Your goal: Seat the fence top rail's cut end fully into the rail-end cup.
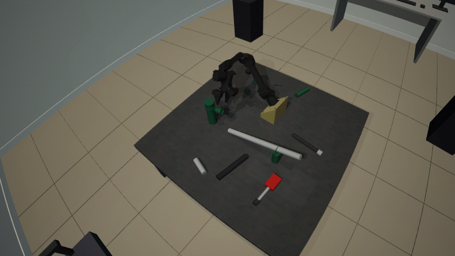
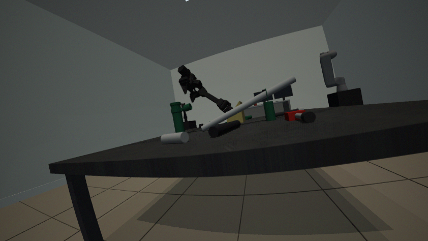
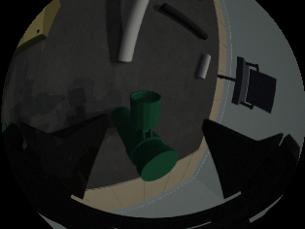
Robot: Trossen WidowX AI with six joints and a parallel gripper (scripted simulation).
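My gripper tip is now 2 cm short of the green rail-end cup, 2 cm to the left of it and 6 cm above it. Round my gripper tip: loop cap 1 cm ahead, 45 cm to the left, 11 cm below; dark rod 22 cm ahead, 27 cm to the left, 20 cm below; short white cylinder 35 cm ahead, 11 cm to the left, 20 cm below.
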